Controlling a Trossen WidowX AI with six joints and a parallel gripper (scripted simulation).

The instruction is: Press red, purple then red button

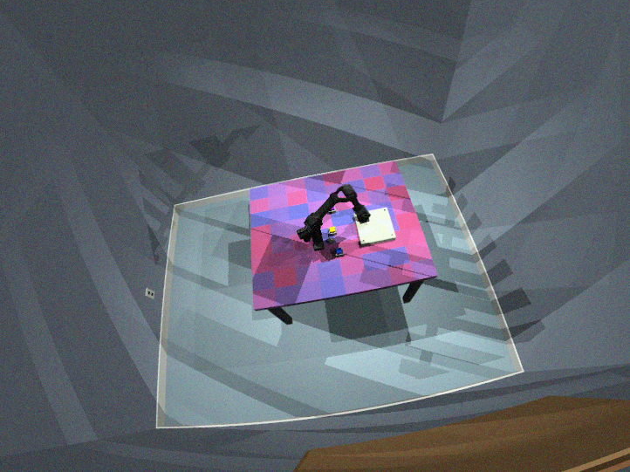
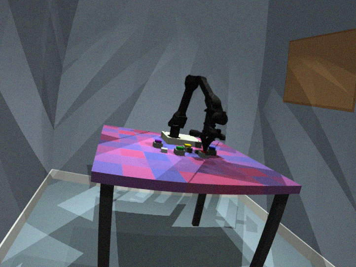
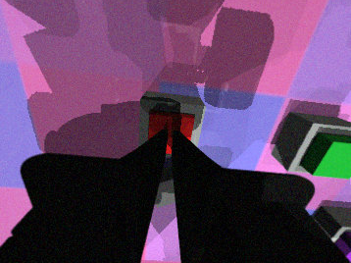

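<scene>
The red button lies 10 mm below my gripper tip. Also, from my gripper tip: green button 130 mm to the right, 20 mm behind; then yellow button 110 mm behind, 50 mm to the right; then blue button 100 mm to the left, 100 mm behind.
</scene>
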